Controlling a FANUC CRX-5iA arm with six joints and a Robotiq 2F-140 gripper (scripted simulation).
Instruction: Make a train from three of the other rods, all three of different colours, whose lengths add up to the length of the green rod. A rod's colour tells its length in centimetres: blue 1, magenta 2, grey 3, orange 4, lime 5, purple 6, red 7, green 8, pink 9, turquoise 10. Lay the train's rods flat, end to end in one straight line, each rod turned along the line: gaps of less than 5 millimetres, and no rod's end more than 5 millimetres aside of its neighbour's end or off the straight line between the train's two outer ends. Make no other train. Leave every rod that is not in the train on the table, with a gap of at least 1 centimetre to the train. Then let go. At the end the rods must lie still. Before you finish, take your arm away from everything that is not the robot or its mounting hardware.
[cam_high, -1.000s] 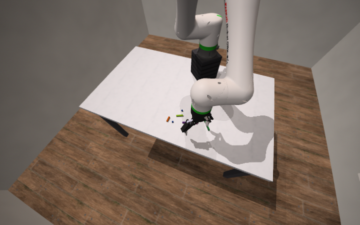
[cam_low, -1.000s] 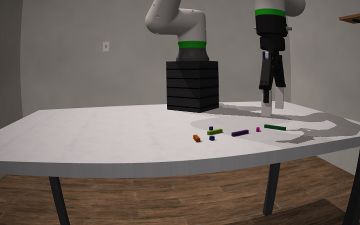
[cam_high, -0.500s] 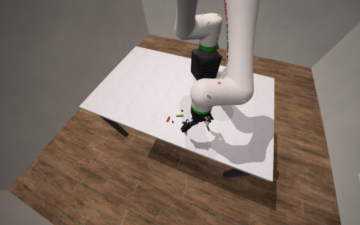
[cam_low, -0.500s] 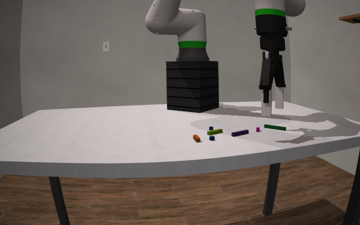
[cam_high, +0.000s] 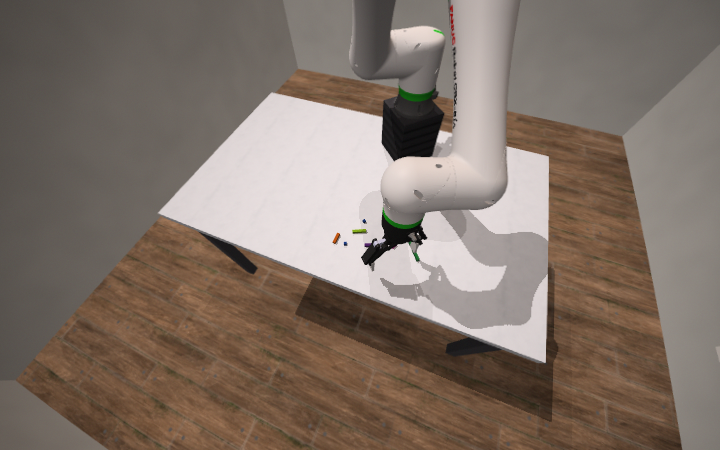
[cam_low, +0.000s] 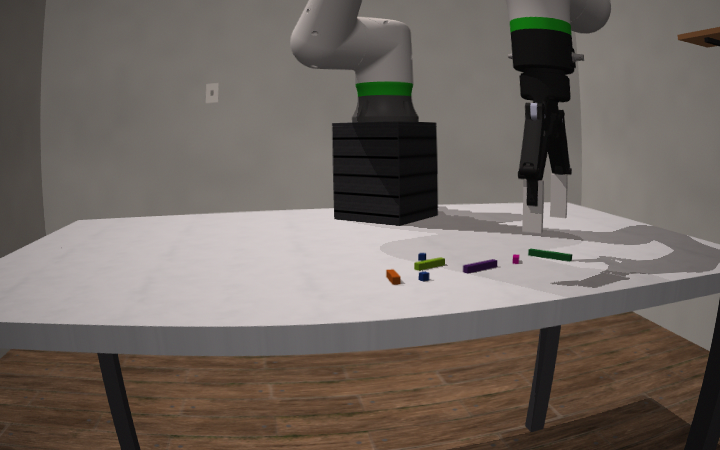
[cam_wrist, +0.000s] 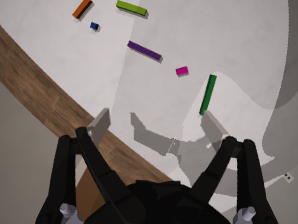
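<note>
Now: hand 16 cm to the left of the lime rod, 7 cm above it and 6 cm past it. The rest, counted from my hand: magenta rod (7 cm below, 7 cm behind, 3 cm to the right); green rod (9 cm behind, 7 cm below, 4 cm to the left); purple rod (9 cm to the right, 7 cm below, 3 cm behind).
</note>
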